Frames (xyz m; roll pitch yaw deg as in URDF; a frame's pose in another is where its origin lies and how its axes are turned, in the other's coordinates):
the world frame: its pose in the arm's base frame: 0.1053 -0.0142 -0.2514 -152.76 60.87 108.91
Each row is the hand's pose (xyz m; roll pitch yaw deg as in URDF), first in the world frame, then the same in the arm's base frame.
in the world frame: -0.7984 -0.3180 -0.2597 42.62 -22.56 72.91
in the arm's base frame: -0.0303 -0.1239 0.6293 148.54 36.85 -21.51
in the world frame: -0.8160 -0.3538 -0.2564 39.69 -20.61 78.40
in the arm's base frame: -0.0629 -0.1317 0.6512 147.88 31.40 -21.07
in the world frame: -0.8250 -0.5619 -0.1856 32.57 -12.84 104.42
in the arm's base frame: -0.2763 -0.1796 0.6748 147.67 5.42 -23.26
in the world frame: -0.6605 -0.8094 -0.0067 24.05 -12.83 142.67
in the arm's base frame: -0.5750 -0.2395 0.5088 151.74 -26.70 -42.75
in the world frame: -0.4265 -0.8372 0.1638 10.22 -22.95 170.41
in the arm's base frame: -0.6698 -0.2798 0.2368 163.32 -36.17 -74.08
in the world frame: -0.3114 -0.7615 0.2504 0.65 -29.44 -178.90
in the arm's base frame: -0.6302 -0.3101 0.0819 166.35 -33.48 -87.80
